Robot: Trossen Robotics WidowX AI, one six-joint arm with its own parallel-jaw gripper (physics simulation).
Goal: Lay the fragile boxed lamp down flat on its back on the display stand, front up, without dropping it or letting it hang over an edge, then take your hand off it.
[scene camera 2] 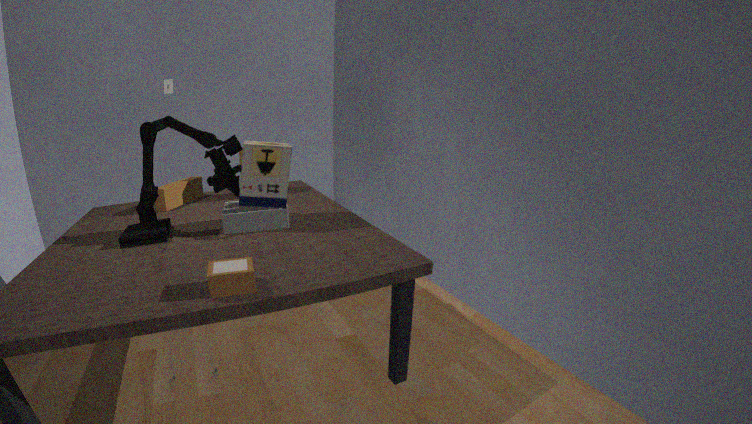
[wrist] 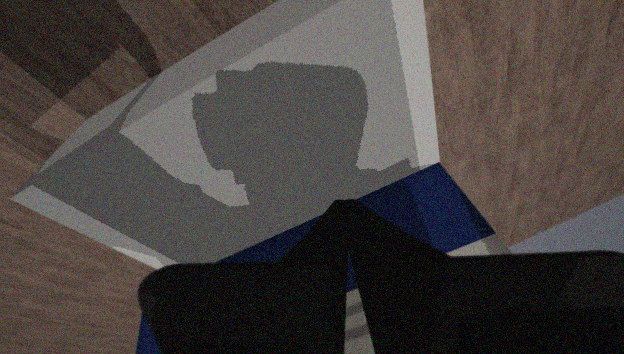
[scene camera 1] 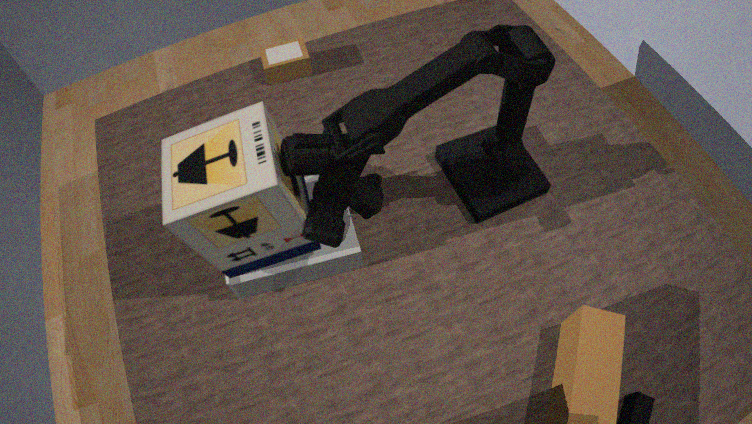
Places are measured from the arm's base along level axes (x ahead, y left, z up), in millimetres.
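Where they show: gripper, between the fingertips: (scene camera 2: 238, 196) (wrist: 344, 209); arm's base, origin of its link: (scene camera 2: 148, 224) (scene camera 1: 499, 178).
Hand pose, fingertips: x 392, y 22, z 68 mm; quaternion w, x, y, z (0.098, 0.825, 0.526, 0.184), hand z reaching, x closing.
Each offset is from my fingertips to the top centre of the thing. "*": to the spot under its first point. Level surfaces: height alone.
The boxed lamp {107 mm ahead, 40 mm right, 215 mm up} (scene camera 1: 210, 164) (scene camera 2: 266, 172) stands upright on the white display stand (scene camera 1: 290, 278) (scene camera 2: 254, 220) (wrist: 381, 88). Its blue band {* 98 mm ahead, 42 mm left, 7 mm up} (scene camera 1: 269, 258) (wrist: 426, 200) is at the bottom, and its printed front faces sideways, away from the arm. My gripper (scene camera 1: 325, 239) (wrist: 344, 209) is shut and empty. It points down just behind the box's lower edge, low over the bare part of the stand's top. In the wrist view the closed fingertips lie against the blue band. In the second scene view the box hides my fingertips.
The arm's black base (scene camera 1: 492, 177) stands on the wooden table {104 mm down} (scene camera 1: 437, 328) (scene camera 2: 332, 252) to the right of the stand. A small cardboard box {36 mm back, 548 mm right, 44 mm down} (scene camera 1: 286, 59) (scene camera 2: 231, 275) sits farther off. A tan box {332 mm back, 445 mm left, 6 mm up} (scene camera 1: 574, 357) (scene camera 2: 181, 191) is by the table's edge.
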